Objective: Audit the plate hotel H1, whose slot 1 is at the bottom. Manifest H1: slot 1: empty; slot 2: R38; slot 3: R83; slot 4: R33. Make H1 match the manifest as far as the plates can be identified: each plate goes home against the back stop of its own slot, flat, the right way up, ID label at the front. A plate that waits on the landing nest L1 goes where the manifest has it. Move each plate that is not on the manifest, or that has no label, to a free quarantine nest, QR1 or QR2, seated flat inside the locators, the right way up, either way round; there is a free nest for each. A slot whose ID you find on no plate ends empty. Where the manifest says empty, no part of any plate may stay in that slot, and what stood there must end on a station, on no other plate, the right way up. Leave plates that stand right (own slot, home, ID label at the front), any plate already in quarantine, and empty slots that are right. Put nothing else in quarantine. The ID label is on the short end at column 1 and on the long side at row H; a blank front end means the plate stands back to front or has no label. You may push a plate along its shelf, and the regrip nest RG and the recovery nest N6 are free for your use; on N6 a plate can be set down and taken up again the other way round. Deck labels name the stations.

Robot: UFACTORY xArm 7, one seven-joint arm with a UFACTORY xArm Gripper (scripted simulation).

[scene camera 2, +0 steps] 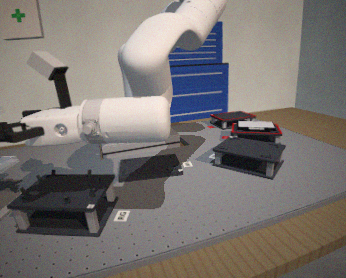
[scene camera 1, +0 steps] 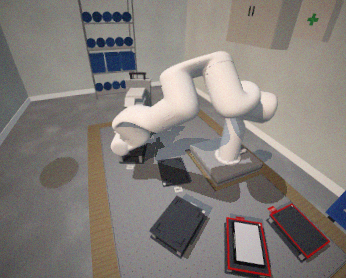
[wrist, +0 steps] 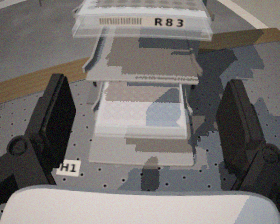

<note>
I see a raised regrip nest RG [scene camera 2: 49, 195] and a red-framed nest [scene camera 1: 294, 223].
</note>
